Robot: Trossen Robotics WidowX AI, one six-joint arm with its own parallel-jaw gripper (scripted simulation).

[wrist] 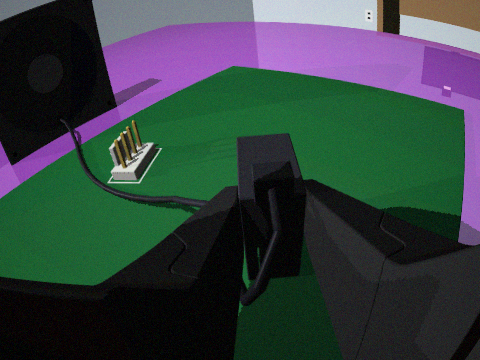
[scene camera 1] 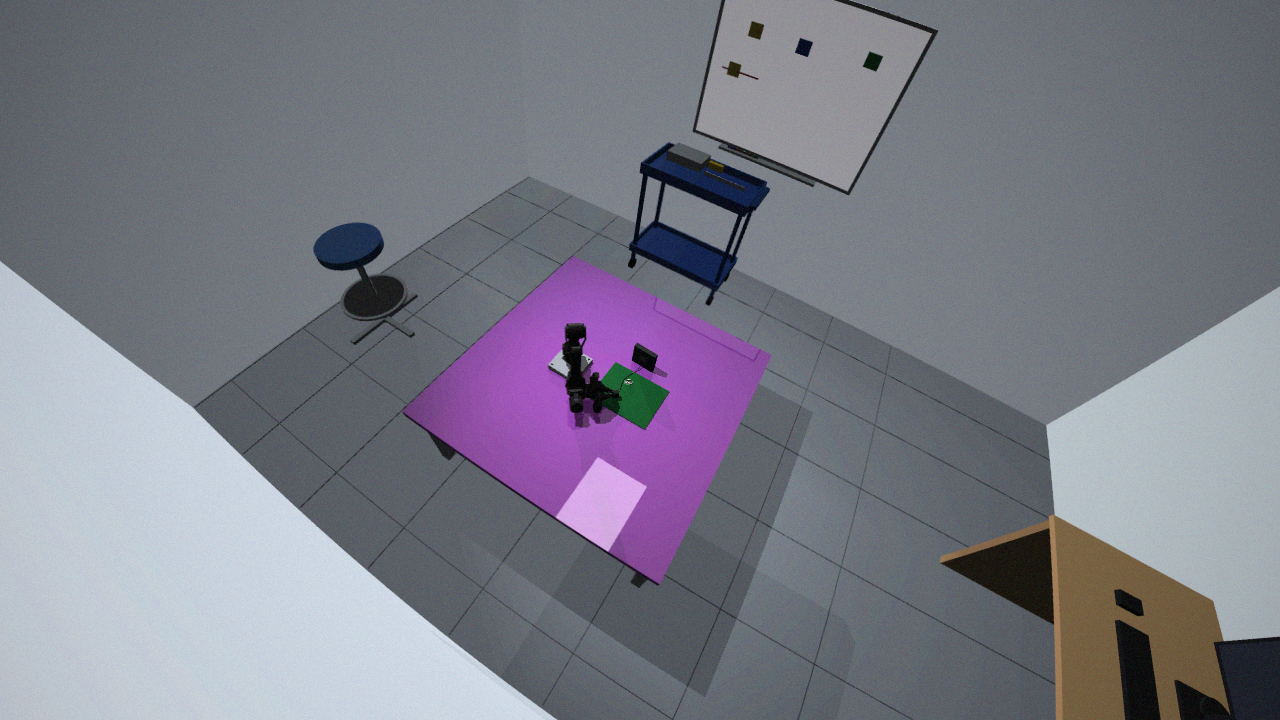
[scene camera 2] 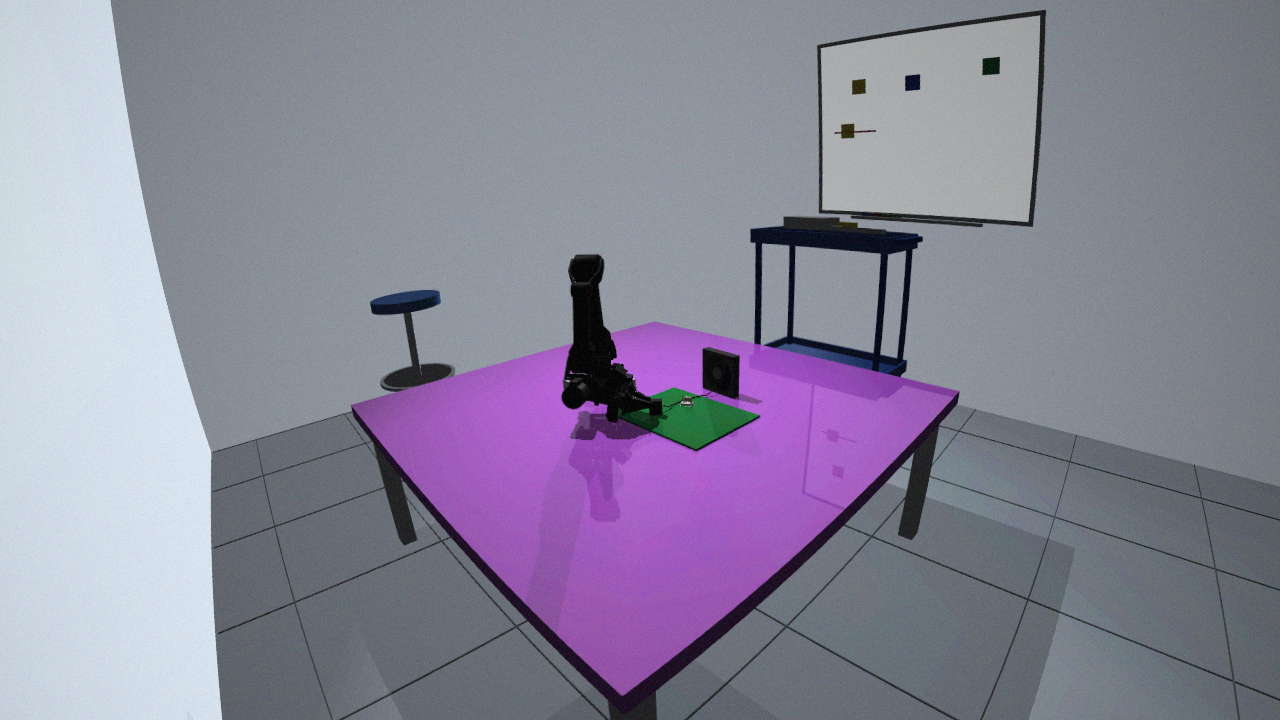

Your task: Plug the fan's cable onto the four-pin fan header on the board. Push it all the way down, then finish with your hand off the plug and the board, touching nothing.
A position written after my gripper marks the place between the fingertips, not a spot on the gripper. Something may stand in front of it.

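Observation:
Scene camera 2 gives me my gripper (scene camera 2: 653,403) together with a black fan (scene camera 2: 721,369). In the wrist view I see my gripper (wrist: 269,197) again, and the black fan (wrist: 60,73) again as well, and there is also a black fan plug (wrist: 263,162).

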